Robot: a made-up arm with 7 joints.
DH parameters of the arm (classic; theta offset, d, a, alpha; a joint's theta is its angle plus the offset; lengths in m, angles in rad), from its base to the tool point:
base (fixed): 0 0.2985 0.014 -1.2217
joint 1: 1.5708 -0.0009 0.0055 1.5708
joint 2: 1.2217 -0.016 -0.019 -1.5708
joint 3: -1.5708 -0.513 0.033 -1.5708
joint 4: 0 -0.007 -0.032 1.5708
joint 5: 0 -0.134 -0.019 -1.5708
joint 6: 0 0.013 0.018 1.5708
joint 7: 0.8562 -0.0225 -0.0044 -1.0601
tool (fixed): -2.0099 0.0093 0 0
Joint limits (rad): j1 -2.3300..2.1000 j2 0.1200..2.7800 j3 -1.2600..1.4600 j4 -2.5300..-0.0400 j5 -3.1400..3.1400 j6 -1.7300..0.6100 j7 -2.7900..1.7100
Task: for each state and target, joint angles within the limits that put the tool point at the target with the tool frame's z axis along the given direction. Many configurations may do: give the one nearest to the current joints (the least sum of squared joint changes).
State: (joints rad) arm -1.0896 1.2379 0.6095 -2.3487 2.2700 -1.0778 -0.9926
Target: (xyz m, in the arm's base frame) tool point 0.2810 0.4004 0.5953 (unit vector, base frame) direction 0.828 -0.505 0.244
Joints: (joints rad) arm -1.5980 1.3079 0.6060 -1.6871 2.5392 -1.0970 -0.8581
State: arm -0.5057 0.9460 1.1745 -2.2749 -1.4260 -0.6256 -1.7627
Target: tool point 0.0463 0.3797 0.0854 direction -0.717 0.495 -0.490
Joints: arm 0.1396 0.9905 0.6042 -2.5300 -1.1696 -1.2054 -2.2606
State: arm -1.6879 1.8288 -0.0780 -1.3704 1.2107 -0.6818 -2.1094
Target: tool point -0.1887 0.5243 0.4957 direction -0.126 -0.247 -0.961
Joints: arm -2.2589 2.3263 -0.4457 -1.3981 1.0570 -0.5590 -2.2827
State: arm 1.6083 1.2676 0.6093 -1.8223 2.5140 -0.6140 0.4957
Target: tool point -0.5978 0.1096 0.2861 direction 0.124 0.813 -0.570
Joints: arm 1.5981 0.3822 0.9911 -1.0637 2.6223 -1.3525 0.6713
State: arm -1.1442 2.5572 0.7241 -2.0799 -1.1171 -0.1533 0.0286
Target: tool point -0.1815 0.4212 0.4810 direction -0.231 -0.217 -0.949
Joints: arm -1.8279 2.0579 1.0249 -1.9301 -1.4193 -0.8734 0.0378
